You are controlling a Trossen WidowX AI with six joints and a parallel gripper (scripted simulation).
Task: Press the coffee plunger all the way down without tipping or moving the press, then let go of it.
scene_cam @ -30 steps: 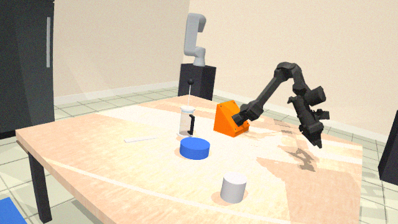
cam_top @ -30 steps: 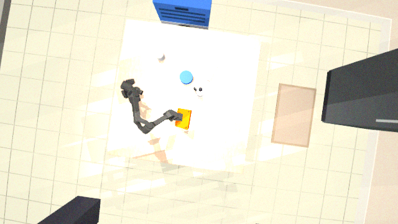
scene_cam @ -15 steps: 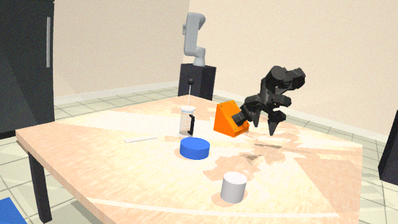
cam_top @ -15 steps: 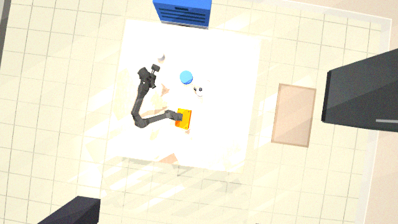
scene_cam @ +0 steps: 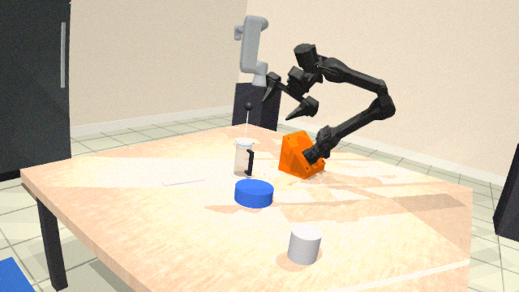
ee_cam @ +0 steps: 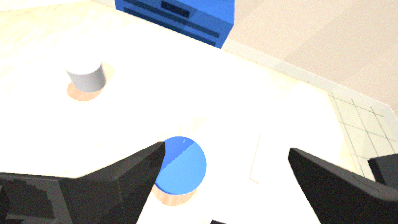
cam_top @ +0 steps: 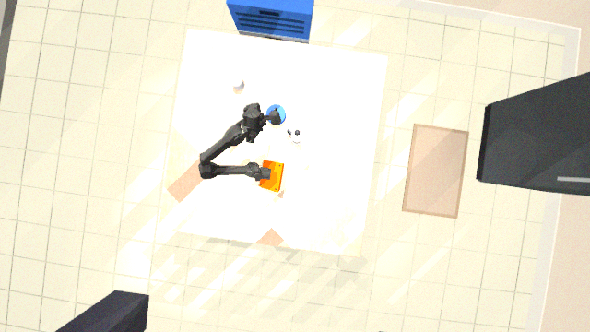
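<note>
Right now the coffee press is 150 mm below my gripper tip, 140 mm to the right of it and 90 mm behind it. Also, from my gripper tip: blue disc (260 mm below, 40 mm ahead, 10 mm to the right).
</note>
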